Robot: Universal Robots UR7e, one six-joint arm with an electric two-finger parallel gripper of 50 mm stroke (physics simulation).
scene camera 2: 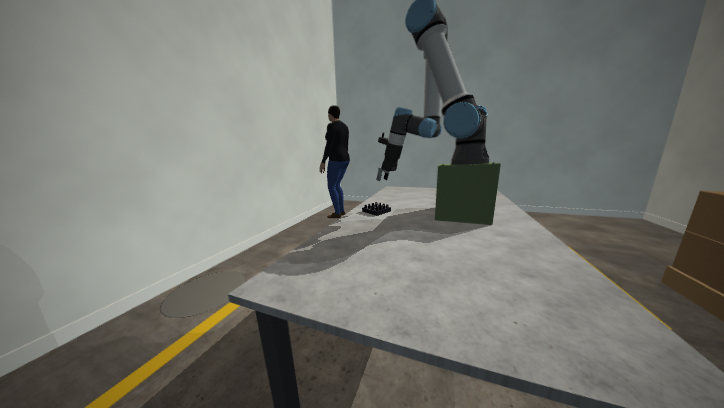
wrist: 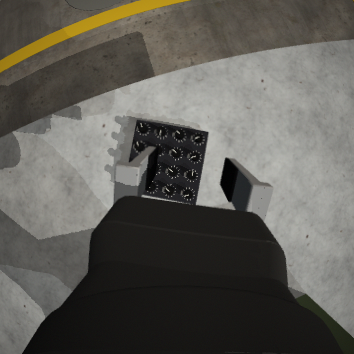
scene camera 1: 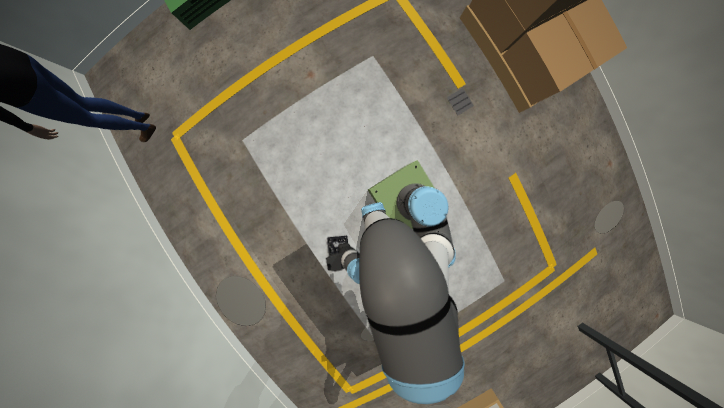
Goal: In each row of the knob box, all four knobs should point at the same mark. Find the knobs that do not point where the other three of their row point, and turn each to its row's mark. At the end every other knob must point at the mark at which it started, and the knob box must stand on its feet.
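Seen in the pictures: gripper, between the fingertips: [scene camera 2: 381, 179] [wrist: 189, 165] [scene camera 1: 336, 249]; arm's base, origin of its link: [scene camera 2: 469, 163].
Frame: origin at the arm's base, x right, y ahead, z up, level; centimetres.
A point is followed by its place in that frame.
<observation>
The black knob box [scene camera 1: 337, 244] [scene camera 2: 376, 209] {y 41.5, x -0.8, z -21.6 cm} [wrist: 184, 164] {y 40.4, x 7.5, z -22.4 cm} stands upright on the table near its long edge. In the wrist view it shows a four-by-four grid of black knobs with pale pointers and mark rings. In the column third from the left there, the pointers seem to lean alike to the upper left; the other pointers are too small to read surely. My gripper [scene camera 2: 383, 176] {y 39.4, x 7.2, z -8.1 cm} [wrist: 189, 165] {y 39.4, x 7.2, z -8.1 cm} is open and empty, raised above the box. Its left finger covers part of the grid's left side in the wrist view; its right finger shows beyond the box's right edge.
The grey table [scene camera 1: 324, 131] {y 5.1, x 54.5, z -24.6 cm} [scene camera 2: 455, 283] {y 17.5, x -53.8, z -24.6 cm} carries the green robot pedestal [scene camera 1: 400, 177] {y -2.6, x 11.4, z -0.5 cm} [scene camera 2: 466, 195] {y 2.7, x -8.6, z -12.5 cm} beside the box. A person [scene camera 1: 86, 108] [scene camera 2: 337, 152] stands on the floor beyond the table. Cardboard boxes [scene camera 1: 547, 55] [scene camera 2: 704, 243] stand off to the side. The arm's shadow falls near the box.
</observation>
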